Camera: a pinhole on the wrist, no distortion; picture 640 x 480 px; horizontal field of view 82.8 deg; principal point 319.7 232.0 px. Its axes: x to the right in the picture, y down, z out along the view. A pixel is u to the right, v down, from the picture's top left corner.
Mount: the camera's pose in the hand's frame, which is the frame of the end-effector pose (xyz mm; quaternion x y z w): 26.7 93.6 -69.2 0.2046 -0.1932 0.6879 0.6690
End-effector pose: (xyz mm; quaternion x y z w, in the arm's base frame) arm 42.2 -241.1 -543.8 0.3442 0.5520 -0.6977 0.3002
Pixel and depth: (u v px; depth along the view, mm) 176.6 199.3 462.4
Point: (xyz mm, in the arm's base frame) -285.1 -395.6 -403.4
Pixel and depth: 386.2 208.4 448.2
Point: -110.3 -571.1 -497.8
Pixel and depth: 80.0 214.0 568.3
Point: -454.5 -334.4 -276.1
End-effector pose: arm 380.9 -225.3 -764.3 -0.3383 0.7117 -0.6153 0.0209
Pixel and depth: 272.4 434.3 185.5
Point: 483.2 -253.6 -783.5
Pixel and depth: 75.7 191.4 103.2
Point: 348.8 -229.8 -725.3
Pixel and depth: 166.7 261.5 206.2
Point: 435.5 -284.5 -690.6
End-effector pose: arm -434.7 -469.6 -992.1 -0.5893 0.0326 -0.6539 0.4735
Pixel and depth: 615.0 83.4 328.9
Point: -45.6 -475.9 -852.2
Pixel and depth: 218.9 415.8 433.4
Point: -418.4 -95.0 -905.8
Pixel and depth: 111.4 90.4 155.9
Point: -448.0 -488.8 -880.9
